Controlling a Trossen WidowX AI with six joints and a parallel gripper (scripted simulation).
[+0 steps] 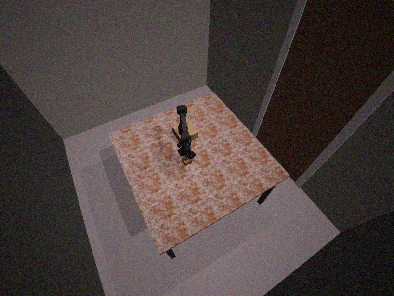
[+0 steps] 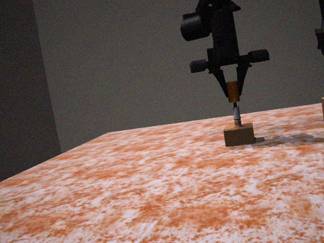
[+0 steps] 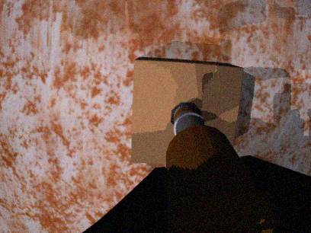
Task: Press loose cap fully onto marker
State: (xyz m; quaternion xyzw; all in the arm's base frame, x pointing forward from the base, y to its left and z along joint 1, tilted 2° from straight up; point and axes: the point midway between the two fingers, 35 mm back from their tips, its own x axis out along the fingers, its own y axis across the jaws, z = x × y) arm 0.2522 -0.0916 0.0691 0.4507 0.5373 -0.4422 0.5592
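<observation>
The tan holder block is 100 mm below my gripper tip. From my gripper tip the other things lie so: orange cap: 10 mm above.
</observation>
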